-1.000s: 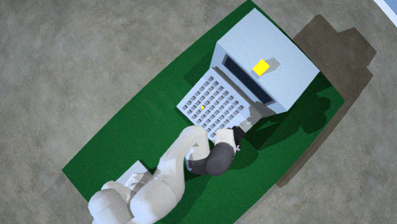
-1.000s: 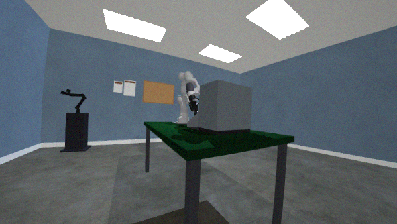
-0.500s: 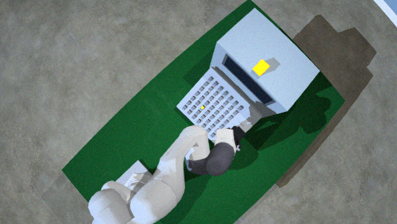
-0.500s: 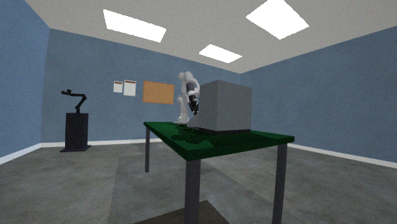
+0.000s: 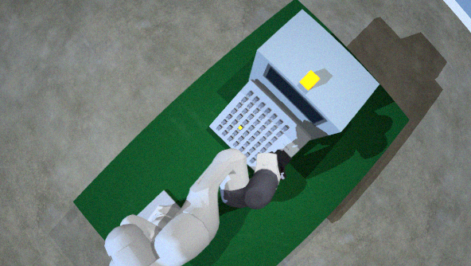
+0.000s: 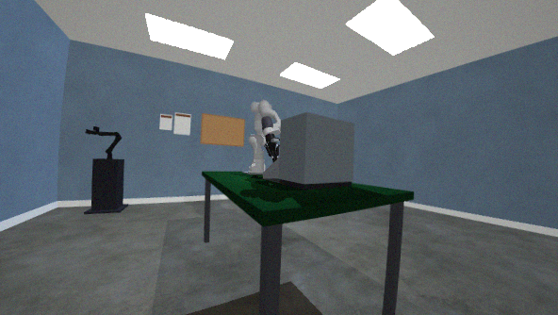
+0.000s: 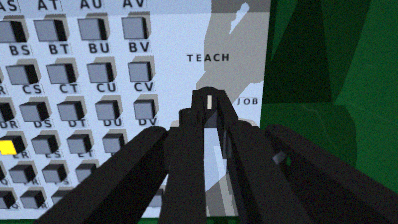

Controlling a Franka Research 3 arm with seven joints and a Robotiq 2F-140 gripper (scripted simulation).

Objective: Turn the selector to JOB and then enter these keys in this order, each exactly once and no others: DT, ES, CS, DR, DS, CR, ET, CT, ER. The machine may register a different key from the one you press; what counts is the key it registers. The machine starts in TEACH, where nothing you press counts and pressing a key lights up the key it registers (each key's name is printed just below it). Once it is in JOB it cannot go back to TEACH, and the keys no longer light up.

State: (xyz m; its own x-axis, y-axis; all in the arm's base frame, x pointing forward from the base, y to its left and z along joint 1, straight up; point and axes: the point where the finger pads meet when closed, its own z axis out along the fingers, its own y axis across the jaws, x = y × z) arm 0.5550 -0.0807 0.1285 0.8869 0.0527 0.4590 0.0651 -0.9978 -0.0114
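Now: hand 2 cm short of the round selector knob and 2 cm above it. Also, from my hand: key 19 cm to the left, 5 cm below, 3 cm behind; sloping keyboard 11 cm to the left, 7 cm below, 3 cm ahead.
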